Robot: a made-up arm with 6 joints. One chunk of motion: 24 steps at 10 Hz.
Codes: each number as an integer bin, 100 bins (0 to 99) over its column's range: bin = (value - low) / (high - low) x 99, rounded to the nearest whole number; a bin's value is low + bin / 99 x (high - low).
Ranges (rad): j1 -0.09..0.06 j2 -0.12..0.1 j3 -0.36..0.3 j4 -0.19..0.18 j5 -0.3..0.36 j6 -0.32..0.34
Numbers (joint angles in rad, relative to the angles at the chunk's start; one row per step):
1: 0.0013 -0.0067 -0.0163 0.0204 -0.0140 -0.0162
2: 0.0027 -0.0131 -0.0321 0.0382 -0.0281 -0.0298
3: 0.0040 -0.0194 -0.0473 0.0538 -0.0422 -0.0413
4: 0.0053 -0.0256 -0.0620 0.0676 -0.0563 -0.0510
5: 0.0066 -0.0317 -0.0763 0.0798 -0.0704 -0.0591
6: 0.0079 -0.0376 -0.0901 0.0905 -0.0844 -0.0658
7: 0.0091 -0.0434 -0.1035 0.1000 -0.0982 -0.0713
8: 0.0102 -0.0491 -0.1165 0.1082 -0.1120 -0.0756
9: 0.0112 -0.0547 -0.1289 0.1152 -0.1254 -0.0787
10: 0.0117 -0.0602 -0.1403 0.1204 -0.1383 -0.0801
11: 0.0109 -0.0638 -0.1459 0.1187 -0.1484 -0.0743
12: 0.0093 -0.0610 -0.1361 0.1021 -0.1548 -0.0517
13: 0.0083 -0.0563 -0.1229 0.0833 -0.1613 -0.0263
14: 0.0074 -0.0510 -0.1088 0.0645 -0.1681 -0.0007
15: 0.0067 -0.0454 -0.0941 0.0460 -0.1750 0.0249
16: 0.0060 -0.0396 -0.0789 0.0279 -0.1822 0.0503
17: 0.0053 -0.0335 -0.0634 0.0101 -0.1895 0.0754
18: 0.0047 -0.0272 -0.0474 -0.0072 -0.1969 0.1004
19: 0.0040 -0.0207 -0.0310 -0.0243 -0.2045 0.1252
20: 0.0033 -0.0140 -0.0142 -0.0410 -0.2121 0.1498
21: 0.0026 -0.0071 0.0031 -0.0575 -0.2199 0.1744
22: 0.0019 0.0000 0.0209 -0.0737 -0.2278 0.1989
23: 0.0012 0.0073 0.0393 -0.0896 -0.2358 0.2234
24: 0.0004 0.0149 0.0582 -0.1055 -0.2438 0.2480
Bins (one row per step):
1: 60 51 52 56 43 46
2: 61 48 49 61 41 44
3: 62 45 47 65 39 42
4: 63 42 45 69 37 40
5: 64 40 43 72 34 39
6: 65 37 40 75 32 38
7: 65 34 38 78 30 37
8: 66 32 37 80 28 37
9: 67 29 35 82 26 36
10: 67 27 33 83 24 36
11: 67 25 32 83 23 37
12: 66 27 34 78 22 40
13: 65 29 36 73 21 44
14: 64 31 38 68 20 48
15: 64 34 40 63 19 52
16: 63 36 42 58 18 56
17: 63 39 44 54 17 59
18: 63 42 47 49 15 63
19: 62 45 49 44 14 67
20: 62 48 52 40 13 70
21: 61 51 54 35 12 74
22: 61 54 57 31 11 78
23: 60 57 60 27 10 82
24: 60 61 63 23 8 85

